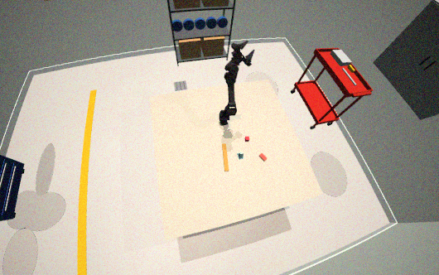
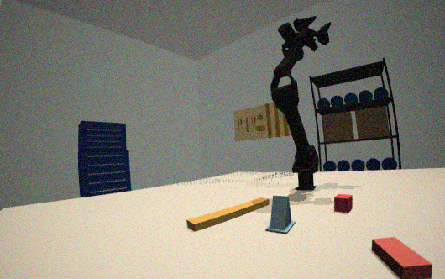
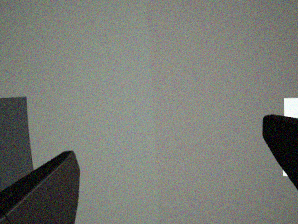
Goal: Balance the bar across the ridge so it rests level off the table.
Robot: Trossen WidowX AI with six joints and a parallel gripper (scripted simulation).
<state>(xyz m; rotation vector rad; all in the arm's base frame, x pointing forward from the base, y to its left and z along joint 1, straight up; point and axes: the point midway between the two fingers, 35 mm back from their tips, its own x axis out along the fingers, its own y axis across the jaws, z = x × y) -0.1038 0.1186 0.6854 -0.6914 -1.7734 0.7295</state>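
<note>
Now: the orange bar 70 cm below my gripper tip, 45 cm ahead of it and 22 cm to the right of it. From my gripper tip the other things lie so: red cube: 69 cm below, 33 cm ahead, 1 cm to the left; flat red block: 70 cm below, 53 cm ahead, 10 cm to the left.
</note>
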